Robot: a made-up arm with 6 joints.
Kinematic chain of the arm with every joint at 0, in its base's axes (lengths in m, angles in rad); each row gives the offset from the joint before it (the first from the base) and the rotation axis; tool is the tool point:
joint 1: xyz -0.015 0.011 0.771 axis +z
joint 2: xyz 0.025 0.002 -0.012 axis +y
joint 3: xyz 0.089 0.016 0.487 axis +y
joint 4: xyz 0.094 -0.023 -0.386 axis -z
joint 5: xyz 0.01 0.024 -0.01 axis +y
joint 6: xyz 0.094 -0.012 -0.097 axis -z
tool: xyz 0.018 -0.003 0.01
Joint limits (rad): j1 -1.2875..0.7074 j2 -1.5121..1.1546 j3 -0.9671..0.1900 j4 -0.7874..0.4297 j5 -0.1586..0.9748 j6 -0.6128..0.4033
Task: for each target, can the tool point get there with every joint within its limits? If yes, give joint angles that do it. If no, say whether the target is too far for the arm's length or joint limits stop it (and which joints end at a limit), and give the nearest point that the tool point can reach.
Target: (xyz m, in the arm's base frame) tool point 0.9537 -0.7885 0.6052
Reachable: no: too far | nearest point 0.5622 -0.4654 0.6686 | short by 0.512 m
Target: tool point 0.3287 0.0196 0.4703
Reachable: yes | joints 0.0354 0.8572 -0.4259 0.1910 0.7453 0.0648
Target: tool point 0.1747 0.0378 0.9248
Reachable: yes | joints 0.0492 -0.9709 0.0038 -0.3415 0.5861 0.2504
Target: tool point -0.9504 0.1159 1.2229
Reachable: no: joint limits stop it (at a limit: joint 2, joint 3, joint 5) | nearest point -0.3641 0.0501 1.3832 | short by 0.611 m
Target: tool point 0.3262 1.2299 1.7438
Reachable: no: too far | nearest point 0.3295 0.4192 1.2407 | short by 0.954 m
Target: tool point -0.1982 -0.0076 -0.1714
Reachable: no: joint limits stop it (at a limit: joint 1, joint 2, joint 4) | nearest point 0.0356 -0.2388 0.3854 | short by 0.647 m
